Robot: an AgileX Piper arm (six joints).
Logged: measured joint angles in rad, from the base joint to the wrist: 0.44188, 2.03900, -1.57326, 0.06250, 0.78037, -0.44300; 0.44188, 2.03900, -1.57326, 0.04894, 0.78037, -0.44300; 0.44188, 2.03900, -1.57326, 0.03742, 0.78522, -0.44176; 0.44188, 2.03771, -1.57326, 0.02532, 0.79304, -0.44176; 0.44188, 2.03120, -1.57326, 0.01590, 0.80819, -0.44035; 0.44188, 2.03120, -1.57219, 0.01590, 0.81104, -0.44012; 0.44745, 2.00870, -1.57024, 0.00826, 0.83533, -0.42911; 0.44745, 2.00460, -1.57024, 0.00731, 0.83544, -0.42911; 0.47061, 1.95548, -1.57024, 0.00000, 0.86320, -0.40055; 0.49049, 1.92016, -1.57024, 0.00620, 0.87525, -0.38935; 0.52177, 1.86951, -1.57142, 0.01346, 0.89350, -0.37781; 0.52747, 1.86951, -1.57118, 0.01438, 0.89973, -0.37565; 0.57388, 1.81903, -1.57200, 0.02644, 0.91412, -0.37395; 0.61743, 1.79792, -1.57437, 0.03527, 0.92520, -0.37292; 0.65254, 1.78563, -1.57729, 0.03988, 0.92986, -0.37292; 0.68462, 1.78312, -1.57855, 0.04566, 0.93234, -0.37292; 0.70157, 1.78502, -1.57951, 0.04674, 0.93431, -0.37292; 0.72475, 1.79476, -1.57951, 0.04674, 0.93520, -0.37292; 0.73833, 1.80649, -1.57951, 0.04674, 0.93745, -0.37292; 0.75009, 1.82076, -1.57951, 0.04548, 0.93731, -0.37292; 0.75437, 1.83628, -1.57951, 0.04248, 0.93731, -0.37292; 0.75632, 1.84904, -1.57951, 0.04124, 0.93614, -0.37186; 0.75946, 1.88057, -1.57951, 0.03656, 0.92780, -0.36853
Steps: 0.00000, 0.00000, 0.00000, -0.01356, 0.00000, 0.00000; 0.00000, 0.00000, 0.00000, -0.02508, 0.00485, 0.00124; 0.00000, -0.00129, 0.00000, -0.03718, 0.01267, 0.00124; 0.00000, -0.00780, 0.00000, -0.04660, 0.02782, 0.00265; 0.00000, -0.00780, 0.00107, -0.04660, 0.03067, 0.00288; 0.00557, -0.03030, 0.00302, -0.05424, 0.05496, 0.01389; 0.00557, -0.03440, 0.00302, -0.05519, 0.05507, 0.01389; 0.02873, -0.08352, 0.00302, -0.06250, 0.08283, 0.04245; 0.04861, -0.11884, 0.00302, -0.05630, 0.09488, 0.05365; 0.07989, -0.16949, 0.00184, -0.04904, 0.11313, 0.06519; 0.08559, -0.16949, 0.00208, -0.04812, 0.11936, 0.06735; 0.13200, -0.21997, 0.00126, -0.03606, 0.13375, 0.06905; 0.17555, -0.24108, -0.00111, -0.02723, 0.14483, 0.07008; 0.21066, -0.25337, -0.00403, -0.02262, 0.14949, 0.07008; 0.24274, -0.25588, -0.00529, -0.01684, 0.15197, 0.07008; 0.25969, -0.25398, -0.00625, -0.01576, 0.15394, 0.07008; 0.28287, -0.24424, -0.00625, -0.01576, 0.15483, 0.07008; 0.29645, -0.23251, -0.00625, -0.01576, 0.15708, 0.07008; 0.30821, -0.21824, -0.00625, -0.01702, 0.15694, 0.07008; 0.31249, -0.20272, -0.00625, -0.02002, 0.15694, 0.07008; 0.31444, -0.18996, -0.00625, -0.02126, 0.15577, 0.07114; 0.31758, -0.15843, -0.00625, -0.02594, 0.14743, 0.07447
